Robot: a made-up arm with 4 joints.
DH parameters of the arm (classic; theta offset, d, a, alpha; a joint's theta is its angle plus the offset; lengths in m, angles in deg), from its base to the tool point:
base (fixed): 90 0.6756 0.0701 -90
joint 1: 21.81 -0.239 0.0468 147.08
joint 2: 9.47 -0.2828 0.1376 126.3
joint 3: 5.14 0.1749 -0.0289 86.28
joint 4: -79.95 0 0.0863 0
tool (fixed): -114.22 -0.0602 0 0
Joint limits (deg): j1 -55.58..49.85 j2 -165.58..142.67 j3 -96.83..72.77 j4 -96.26..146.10
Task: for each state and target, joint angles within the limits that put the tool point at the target. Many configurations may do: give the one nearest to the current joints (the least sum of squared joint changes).
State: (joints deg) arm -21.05 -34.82 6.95 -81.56
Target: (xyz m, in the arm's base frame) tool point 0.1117 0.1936 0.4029
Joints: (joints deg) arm -40.62 -46.87 -42.37 -60.61
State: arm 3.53 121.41 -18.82 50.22
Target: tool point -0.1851 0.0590 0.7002
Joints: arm 3.98 129.58 -28.63 66.70
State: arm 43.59 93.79 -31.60 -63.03
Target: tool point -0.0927 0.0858 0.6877
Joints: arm 38.20 134.95 -68.73 -40.67
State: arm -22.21 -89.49 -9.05 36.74
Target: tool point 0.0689 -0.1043 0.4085
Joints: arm -6.77 -106.15 -7.82 40.51
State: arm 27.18 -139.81 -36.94 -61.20
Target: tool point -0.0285 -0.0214 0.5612
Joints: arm -20.24 -145.48 -16.36 -51.22
